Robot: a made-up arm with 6 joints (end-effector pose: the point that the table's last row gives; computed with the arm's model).
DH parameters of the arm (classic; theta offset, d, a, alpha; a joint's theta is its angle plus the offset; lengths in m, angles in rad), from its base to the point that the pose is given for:
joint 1: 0 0.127 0 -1.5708
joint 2: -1.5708 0 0.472 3.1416
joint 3: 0 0 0 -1.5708
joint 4: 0 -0.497 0 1.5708
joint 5: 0 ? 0 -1.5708
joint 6: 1.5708 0 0 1.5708
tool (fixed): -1.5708 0 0 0
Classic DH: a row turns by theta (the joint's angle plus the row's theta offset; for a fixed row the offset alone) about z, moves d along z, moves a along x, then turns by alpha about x.
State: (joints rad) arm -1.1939 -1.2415 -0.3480 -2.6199 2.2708 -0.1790
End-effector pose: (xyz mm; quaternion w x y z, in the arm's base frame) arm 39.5 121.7 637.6 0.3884 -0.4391 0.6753 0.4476
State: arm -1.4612 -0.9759 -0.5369 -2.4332 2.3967 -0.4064
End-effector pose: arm 80.3 -76.6 547.4 0.5027 -0.0608 0.7162 0.4803
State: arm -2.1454 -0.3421 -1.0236 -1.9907 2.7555 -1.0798
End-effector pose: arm -62.2 -166.5 191.9 0.2699 0.7104 0.4278 0.4894
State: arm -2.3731 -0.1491 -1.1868 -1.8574 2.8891 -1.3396
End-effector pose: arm -56.9 -92.0 119.9 0.0852 0.7799 0.2974 0.5441
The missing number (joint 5, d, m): 0.094
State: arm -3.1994 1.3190 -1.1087 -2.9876 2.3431 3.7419
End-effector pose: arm -77.3 -88.6 -69.9 0.2260 0.6482 -0.1598 0.7094
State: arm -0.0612 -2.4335 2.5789 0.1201 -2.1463 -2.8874
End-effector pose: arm -154.8 -84.0 -703.0 0.0064 -0.1397 0.1044 -0.9847
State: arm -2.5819 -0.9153 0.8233 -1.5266 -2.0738 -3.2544
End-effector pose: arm 306.8 197.1 920.4 0.0994 -0.8199 0.5178 0.2232
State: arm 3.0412 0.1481 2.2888 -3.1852 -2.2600 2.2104
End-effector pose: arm 191.5 -113.7 1010.1 0.3881 -0.7095 0.2808 0.5169
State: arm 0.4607 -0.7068 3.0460 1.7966 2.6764 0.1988
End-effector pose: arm -601.4 -275.0 125.7 0.5767 0.6101 0.0558 0.5404
